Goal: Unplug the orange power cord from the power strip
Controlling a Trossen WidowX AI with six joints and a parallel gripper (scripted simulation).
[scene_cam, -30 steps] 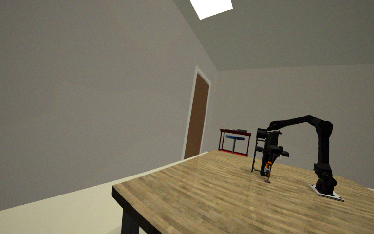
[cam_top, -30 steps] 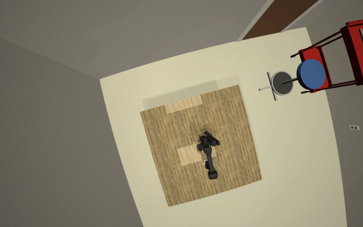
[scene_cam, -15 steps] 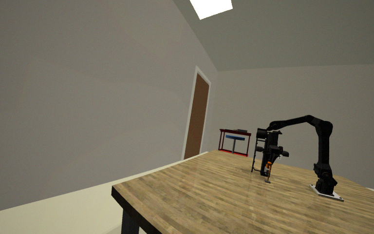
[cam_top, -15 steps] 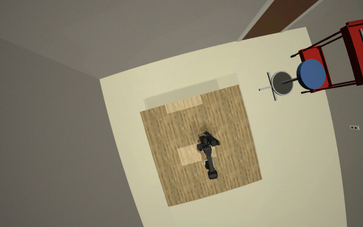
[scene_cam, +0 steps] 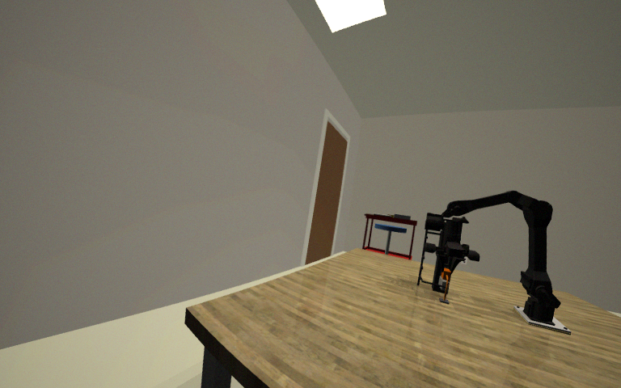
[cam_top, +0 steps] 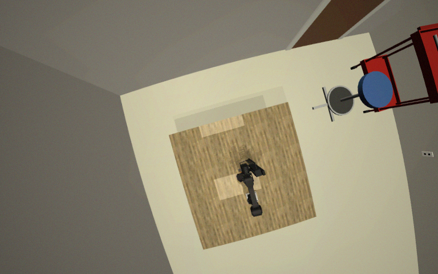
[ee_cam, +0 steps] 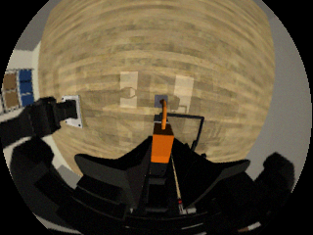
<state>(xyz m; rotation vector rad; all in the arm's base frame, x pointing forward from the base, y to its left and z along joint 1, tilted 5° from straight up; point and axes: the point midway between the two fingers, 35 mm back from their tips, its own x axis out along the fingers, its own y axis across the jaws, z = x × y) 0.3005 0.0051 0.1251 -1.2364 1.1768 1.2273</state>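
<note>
My gripper tip is 30 mm to the left of the orange plug.
</note>
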